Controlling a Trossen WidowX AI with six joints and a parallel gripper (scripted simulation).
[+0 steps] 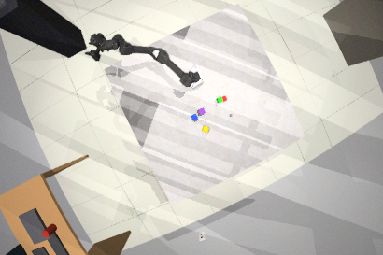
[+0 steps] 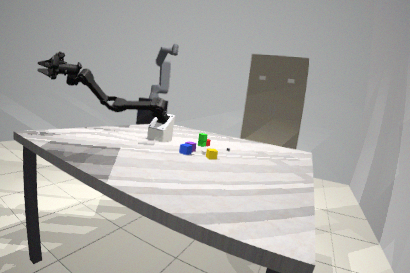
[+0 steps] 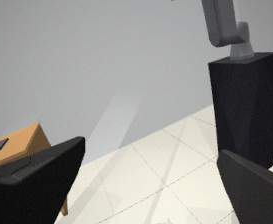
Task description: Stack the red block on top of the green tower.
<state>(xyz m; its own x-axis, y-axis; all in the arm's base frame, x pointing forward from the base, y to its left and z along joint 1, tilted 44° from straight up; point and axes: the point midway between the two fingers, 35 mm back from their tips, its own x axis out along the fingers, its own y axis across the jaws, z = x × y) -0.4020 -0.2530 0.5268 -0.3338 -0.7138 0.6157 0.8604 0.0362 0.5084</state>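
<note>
Now: the red block 730 mm to the left of my gripper tip, 630 mm ahead of it and 320 mm below it. From my gripper tip the other things lie so: purple block (650 mm ahead, 530 mm to the left, 310 mm below); blue block (680 mm ahead, 450 mm to the left, 310 mm below); yellow block (800 mm ahead, 500 mm to the left, 310 mm below).
</note>
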